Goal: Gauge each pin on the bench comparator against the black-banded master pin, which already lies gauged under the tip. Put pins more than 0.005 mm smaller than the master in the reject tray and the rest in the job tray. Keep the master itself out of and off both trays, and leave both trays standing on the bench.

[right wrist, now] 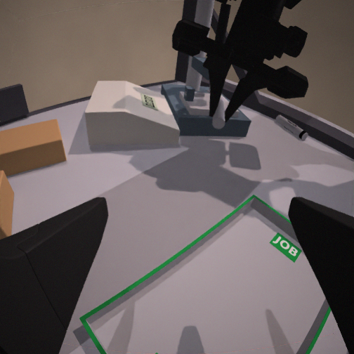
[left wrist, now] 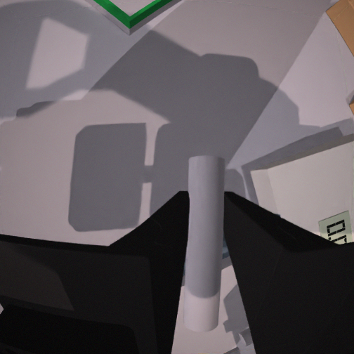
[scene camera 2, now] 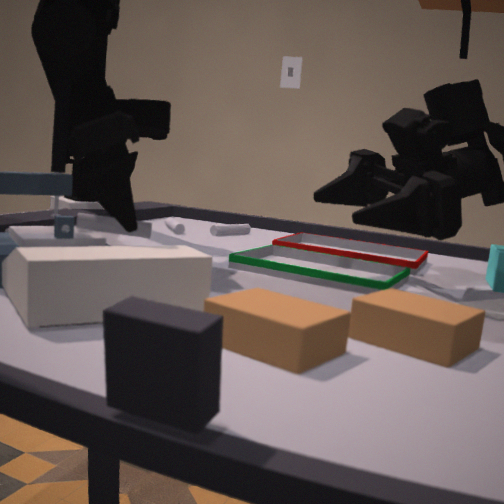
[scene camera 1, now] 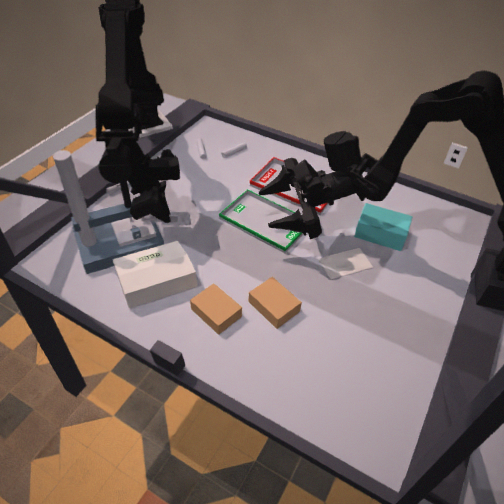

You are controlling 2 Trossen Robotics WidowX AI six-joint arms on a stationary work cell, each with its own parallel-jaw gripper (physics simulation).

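Observation:
My left gripper [scene camera 1: 164, 219] [scene camera 2: 131, 229] [left wrist: 204, 200] [right wrist: 217, 118] is shut on a plain grey pin [left wrist: 204, 240] [right wrist: 218, 121], held level beside the comparator [scene camera 1: 97, 256] [scene camera 2: 35, 183] [right wrist: 192, 128]. The black-banded master pin [right wrist: 291, 128] lies on the bench beyond the comparator in the right wrist view. Two plain pins [scene camera 1: 201, 149] [scene camera 1: 234, 149] [scene camera 2: 175, 225] [scene camera 2: 230, 229] lie at the back. My right gripper [scene camera 1: 265, 209] [scene camera 2: 334, 207] [right wrist: 200, 206] is open and empty above the green job tray [scene camera 1: 253, 232] [scene camera 2: 320, 273] [left wrist: 131, 21] [right wrist: 168, 257]. The red reject tray [scene camera 1: 254, 184] [scene camera 2: 345, 254] stands behind it.
The white display box [scene camera 1: 162, 282] [scene camera 2: 115, 285] [left wrist: 310, 195] [right wrist: 130, 122] stands beside the comparator; its digits are not fully readable. Two orange blocks [scene camera 1: 216, 307] [scene camera 1: 275, 301], a dark block [scene camera 1: 167, 356] [scene camera 2: 162, 365], a teal block [scene camera 1: 384, 226] and a pale flat piece [scene camera 1: 350, 263] stand or lie around.

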